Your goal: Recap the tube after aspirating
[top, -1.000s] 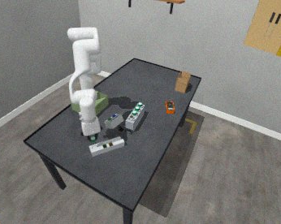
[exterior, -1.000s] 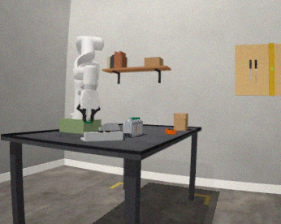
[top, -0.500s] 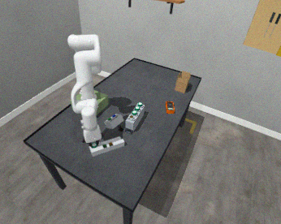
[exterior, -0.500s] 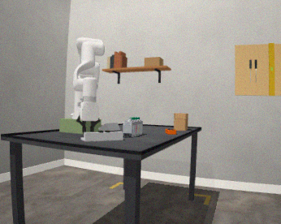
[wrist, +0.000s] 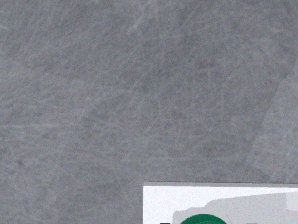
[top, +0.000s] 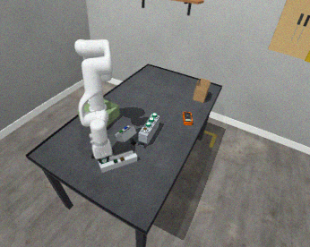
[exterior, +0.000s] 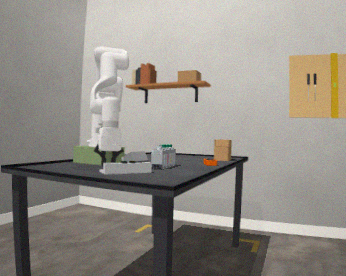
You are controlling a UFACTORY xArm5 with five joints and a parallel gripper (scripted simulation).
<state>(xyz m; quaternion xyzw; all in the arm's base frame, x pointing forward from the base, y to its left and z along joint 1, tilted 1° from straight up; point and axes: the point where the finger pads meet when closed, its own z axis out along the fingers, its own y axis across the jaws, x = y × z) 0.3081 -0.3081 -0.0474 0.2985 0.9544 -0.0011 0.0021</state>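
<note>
Now: hand 40 mm past the green ready key, 230 mm to the right of it and 20 mm below it. Round my hand: blue cycle key: 40 mm behind, 270 mm to the left, 20 mm above; cardboard box: 250 mm ahead, 1030 mm to the left, 20 mm above; key housing: 20 mm behind, 250 mm to the left, 10 mm above.
</note>
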